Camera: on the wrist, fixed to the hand. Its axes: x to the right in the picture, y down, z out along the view.
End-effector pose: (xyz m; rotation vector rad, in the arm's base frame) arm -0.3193 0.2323 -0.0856 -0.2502 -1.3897 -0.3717
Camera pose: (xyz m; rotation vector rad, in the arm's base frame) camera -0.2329 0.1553 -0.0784 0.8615 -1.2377 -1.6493
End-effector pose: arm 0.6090 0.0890 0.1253 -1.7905 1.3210 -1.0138
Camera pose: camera 0.5350 0.0638 0.2110 2.5295 0.2742 1.5994
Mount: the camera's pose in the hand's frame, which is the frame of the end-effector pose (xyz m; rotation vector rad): 0.0272 -0.0358 -0.1069 -0.0627 0.0924 -1.5430
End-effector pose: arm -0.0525 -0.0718 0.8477 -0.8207 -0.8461 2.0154
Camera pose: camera 0.0318 -0.0027 0.8081 -0.0916 -0.9937 0.5743
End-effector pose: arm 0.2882 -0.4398 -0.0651 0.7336 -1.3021 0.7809
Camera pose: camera 0.3787 -0.3683 -0.0526 1.3133 -0.3676 -0.4782
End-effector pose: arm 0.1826 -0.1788 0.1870 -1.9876 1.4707 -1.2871
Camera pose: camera 0.1165 -0.1647 0.2812 2.3360 0.2674 1.2709
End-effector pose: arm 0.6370 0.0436 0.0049 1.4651 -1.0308 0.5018
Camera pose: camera 0.7078 0.1327 0.0272 1.6945 0.3248 -0.5715
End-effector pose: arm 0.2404 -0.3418 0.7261 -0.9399 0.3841 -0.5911
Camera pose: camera 0.1920 -0.4431 0.6968 -1.1623 -0.3489 -2.0236
